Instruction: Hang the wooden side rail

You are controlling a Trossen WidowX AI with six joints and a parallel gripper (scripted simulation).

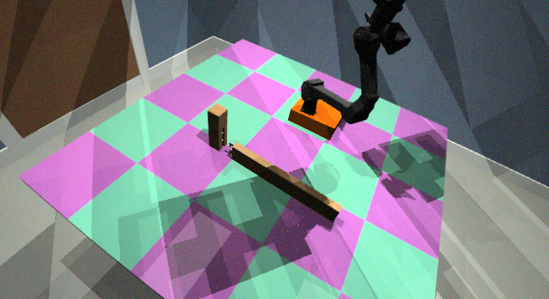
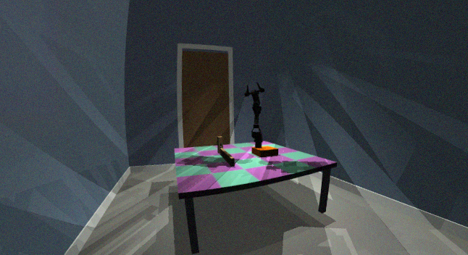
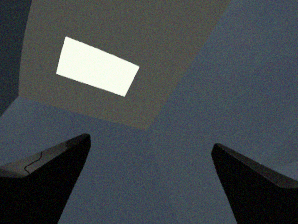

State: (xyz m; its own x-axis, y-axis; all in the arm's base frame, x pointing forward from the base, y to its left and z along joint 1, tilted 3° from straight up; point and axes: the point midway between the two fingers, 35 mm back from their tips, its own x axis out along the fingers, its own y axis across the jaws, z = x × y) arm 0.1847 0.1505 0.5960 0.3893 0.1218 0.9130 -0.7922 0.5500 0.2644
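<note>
My gripper tip is 140 mm short of the wooden headboard post, 420 mm to the left of it and 620 mm above it.
</note>
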